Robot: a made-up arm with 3 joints. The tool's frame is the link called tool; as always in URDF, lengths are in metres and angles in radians. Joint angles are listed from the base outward.
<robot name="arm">
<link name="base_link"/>
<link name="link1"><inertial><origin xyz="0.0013 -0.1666 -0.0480"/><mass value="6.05"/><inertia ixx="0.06" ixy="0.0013" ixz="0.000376" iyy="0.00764" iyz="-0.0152" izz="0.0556"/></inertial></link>
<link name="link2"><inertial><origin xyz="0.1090 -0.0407 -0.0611"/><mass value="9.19"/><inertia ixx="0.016" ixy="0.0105" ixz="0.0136" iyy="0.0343" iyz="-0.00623" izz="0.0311"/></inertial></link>
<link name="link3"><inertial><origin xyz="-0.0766 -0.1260 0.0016"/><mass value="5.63"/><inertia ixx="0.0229" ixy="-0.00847" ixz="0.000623" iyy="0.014" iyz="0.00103" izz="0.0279"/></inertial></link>
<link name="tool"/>
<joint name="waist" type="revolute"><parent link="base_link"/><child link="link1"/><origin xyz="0.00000 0.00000 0.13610" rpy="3.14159 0.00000 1.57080"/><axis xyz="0 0 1"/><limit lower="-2.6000" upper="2.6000"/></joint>
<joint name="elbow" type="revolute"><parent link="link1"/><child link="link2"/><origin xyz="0.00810 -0.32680 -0.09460" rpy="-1.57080 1.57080 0.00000"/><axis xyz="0 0 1"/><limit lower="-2.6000" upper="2.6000"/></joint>
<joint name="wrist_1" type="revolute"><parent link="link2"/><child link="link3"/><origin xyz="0.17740 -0.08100 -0.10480" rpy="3.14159 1.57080 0.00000"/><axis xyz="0 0 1"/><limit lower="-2.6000" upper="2.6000"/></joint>
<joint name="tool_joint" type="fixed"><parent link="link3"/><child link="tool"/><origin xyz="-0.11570 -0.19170 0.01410" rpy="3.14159 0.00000 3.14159"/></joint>
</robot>
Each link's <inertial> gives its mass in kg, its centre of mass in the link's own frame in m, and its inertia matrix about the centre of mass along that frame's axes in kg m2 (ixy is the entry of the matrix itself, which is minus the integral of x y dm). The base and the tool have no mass. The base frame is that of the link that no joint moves.
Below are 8 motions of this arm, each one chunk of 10 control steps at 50 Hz.
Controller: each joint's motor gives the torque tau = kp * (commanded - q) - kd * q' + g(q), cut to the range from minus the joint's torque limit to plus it. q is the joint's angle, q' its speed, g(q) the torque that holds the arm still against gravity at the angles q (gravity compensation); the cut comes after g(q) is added. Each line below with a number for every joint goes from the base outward.
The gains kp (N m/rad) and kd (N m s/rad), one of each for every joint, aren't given. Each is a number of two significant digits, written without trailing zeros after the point. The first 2 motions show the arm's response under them.
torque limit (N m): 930 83 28
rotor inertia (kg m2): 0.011 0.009 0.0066
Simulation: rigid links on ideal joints. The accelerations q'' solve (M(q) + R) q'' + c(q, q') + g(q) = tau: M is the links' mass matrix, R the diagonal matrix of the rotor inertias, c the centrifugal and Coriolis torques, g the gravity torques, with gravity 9.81 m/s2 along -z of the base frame. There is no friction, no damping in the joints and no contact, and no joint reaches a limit. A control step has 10 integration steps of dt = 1/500 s. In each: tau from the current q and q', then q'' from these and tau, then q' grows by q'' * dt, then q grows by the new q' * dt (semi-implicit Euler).
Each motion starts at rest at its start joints. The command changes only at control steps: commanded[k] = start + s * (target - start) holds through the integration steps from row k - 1 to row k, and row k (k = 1, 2, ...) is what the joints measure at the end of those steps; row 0 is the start. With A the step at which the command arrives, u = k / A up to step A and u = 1 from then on. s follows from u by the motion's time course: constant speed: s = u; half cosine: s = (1 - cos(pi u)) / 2; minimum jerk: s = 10 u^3 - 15 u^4 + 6 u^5; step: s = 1 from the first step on.
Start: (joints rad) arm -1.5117 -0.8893 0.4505
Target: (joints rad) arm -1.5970 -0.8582 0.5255
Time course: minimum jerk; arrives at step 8
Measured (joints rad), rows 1 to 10:
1: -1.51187 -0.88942 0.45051
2: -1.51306 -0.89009 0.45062
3: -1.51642 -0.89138 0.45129
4: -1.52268 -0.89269 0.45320
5: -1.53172 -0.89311 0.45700
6: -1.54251 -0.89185 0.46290
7: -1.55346 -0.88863 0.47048
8: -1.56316 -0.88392 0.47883
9: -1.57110 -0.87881 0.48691
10: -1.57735 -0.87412 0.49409
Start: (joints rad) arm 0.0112 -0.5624 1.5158
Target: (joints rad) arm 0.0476 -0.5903 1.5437
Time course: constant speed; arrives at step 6
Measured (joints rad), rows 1 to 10:
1: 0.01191 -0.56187 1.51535
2: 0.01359 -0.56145 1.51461
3: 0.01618 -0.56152 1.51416
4: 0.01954 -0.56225 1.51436
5: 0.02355 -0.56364 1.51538
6: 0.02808 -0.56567 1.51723
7: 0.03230 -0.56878 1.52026
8: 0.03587 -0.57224 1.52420
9: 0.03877 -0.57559 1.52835
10: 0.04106 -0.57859 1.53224
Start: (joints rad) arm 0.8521 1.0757 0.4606
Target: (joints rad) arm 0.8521 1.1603 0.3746
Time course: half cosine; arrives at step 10
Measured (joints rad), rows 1 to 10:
1: 0.85212 1.07584 0.46046
2: 0.85217 1.07644 0.45985
3: 0.85225 1.07789 0.45835
4: 0.85235 1.08044 0.45565
5: 0.85245 1.08423 0.45161
6: 0.85252 1.08921 0.44624
7: 0.85255 1.09520 0.43976
8: 0.85253 1.10186 0.43253
9: 0.85246 1.10874 0.42503
10: 0.85235 1.11536 0.41782

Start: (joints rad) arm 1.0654 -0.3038 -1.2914
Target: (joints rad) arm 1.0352 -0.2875 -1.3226
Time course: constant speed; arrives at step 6
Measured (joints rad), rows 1 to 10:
1: 1.06468 -0.30413 -1.29202
2: 1.06309 -0.30431 -1.29363
3: 1.06074 -0.30416 -1.29596
4: 1.05780 -0.30360 -1.29874
5: 1.05437 -0.30266 -1.30183
6: 1.05057 -0.30138 -1.30513
7: 1.04720 -0.29947 -1.30798
8: 1.04448 -0.29746 -1.31001
9: 1.04233 -0.29560 -1.31144
10: 1.04066 -0.29398 -1.31254

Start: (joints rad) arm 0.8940 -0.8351 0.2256
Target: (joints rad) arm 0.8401 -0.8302 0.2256
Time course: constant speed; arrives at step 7
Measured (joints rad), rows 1 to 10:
1: 0.89296 -0.83591 0.22516
2: 0.89059 -0.83695 0.22437
3: 0.88706 -0.83778 0.22354
4: 0.88257 -0.83826 0.22286
5: 0.87733 -0.83839 0.22241
6: 0.87150 -0.83821 0.22220
7: 0.86521 -0.83780 0.22219
8: 0.85962 -0.83642 0.22277
9: 0.85510 -0.83466 0.22379
10: 0.85154 -0.83302 0.22490

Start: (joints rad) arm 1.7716 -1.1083 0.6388
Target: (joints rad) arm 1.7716 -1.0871 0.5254
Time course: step
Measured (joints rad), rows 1 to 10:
1: 1.77158 -1.10719 0.63248
2: 1.77156 -1.10509 0.62056
3: 1.77156 -1.10281 0.60757
4: 1.77156 -1.10066 0.59533
5: 1.77157 -1.09875 0.58445
6: 1.77158 -1.09710 0.57507
7: 1.77159 -1.09569 0.56708
8: 1.77160 -1.09448 0.56034
9: 1.77161 -1.09344 0.55468
10: 1.77161 -1.09256 0.54992

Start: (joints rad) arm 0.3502 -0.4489 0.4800
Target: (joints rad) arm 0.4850 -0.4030 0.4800
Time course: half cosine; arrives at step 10
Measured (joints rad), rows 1 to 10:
1: 0.35069 -0.44826 0.48001
2: 0.35264 -0.44614 0.48005
3: 0.35689 -0.44246 0.48016
4: 0.36391 -0.43763 0.48033
5: 0.37373 -0.43227 0.48055
6: 0.38598 -0.42706 0.48083
7: 0.39991 -0.42263 0.48115
8: 0.41450 -0.41950 0.48147
9: 0.42858 -0.41799 0.48176
10: 0.44098 -0.41823 0.48195

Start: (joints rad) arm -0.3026 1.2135 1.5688
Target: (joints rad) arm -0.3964 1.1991 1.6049
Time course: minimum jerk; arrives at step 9
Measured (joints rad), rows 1 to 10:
1: -0.30272 1.21340 1.56889
2: -0.30360 1.21280 1.56955
3: -0.30623 1.21132 1.57145
4: -0.31147 1.20896 1.57496
5: -0.31956 1.20613 1.57984
6: -0.33000 1.20345 1.58529
7: -0.34163 1.20160 1.59025
8: -0.35302 1.20096 1.59376
9: -0.36299 1.20150 1.59538
10: -0.37108 1.20264 1.59547

